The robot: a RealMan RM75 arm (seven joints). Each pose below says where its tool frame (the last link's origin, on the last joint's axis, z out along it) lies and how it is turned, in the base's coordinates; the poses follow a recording.
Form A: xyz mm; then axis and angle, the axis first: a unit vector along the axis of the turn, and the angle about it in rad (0 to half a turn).
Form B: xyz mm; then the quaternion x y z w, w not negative. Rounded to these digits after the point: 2 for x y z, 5 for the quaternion.
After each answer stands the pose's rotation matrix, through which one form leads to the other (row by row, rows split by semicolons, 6 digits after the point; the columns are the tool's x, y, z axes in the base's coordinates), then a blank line. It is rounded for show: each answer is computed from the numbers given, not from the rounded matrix.
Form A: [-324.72 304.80 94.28 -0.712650 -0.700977 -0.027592 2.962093]
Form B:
[-324.72 304.80 94.28 -0.70978 -0.69816 -0.02748 0.08963]
0.023647 0.996002 -0.086140; 0.986150 -0.009090 0.165607; 0.164161 -0.088863 -0.982423

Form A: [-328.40 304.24 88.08 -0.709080 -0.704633 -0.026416 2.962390]
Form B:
[-328.40 304.24 88.08 -0.70624 -0.70181 -0.02631 0.08948]
0.013551 0.995990 -0.088435; 0.986573 0.001078 0.163319; 0.162760 -0.089461 -0.982602

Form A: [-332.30 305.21 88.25 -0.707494 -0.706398 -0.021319 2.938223]
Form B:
[-332.30 305.21 88.25 -0.70384 -0.70275 -0.02121 0.10151]
0.011388 0.993551 -0.112816; 0.984939 0.008321 0.172702; 0.172527 -0.113084 -0.978492

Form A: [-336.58 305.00 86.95 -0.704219 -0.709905 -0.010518 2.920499]
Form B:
[-336.58 305.00 86.95 -0.69992 -0.70557 -0.01045 0.11032]
0.004119 0.989994 -0.141046; 0.985381 0.020004 0.169185; 0.170314 -0.139681 -0.975440

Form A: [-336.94 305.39 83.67 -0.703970 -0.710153 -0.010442 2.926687]
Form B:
[-336.94 305.39 83.67 -0.69991 -0.70606 -0.01038 0.10725]
0.002751 0.990579 -0.136911; 0.986126 0.020037 0.164786; 0.165976 -0.135465 -0.976781

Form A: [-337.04 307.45 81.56 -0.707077 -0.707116 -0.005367 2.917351]
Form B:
[-337.04 307.45 81.56 -0.70264 -0.70268 -0.00533 0.11189]
0.012436 0.988647 -0.149745; 0.986260 0.012545 0.164726; 0.164734 -0.149735 -0.974906

